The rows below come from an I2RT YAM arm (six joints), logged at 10 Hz.
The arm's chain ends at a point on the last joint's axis. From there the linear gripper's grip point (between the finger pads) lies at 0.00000 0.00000 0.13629 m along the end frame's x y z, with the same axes.
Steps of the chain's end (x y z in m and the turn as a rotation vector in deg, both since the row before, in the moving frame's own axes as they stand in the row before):
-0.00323, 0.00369, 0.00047, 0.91, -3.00, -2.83
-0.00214, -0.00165, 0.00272, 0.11, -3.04, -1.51
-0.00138, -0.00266, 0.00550, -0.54, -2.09, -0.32
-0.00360, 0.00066, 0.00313, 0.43, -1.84, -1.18
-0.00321, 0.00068, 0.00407, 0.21, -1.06, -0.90
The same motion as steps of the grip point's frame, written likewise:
-0.01041, 0.00170, 0.00027, 0.91, -3.00, -2.83
-0.00937, -0.00182, 0.00253, 0.11, -3.04, -1.51
-0.00635, -0.00136, 0.00540, -0.54, -2.09, -0.32
-0.00799, -0.00032, 0.00306, 0.43, -1.84, -1.18
-0.00574, 0.00020, 0.00405, 0.21, -1.06, -0.90

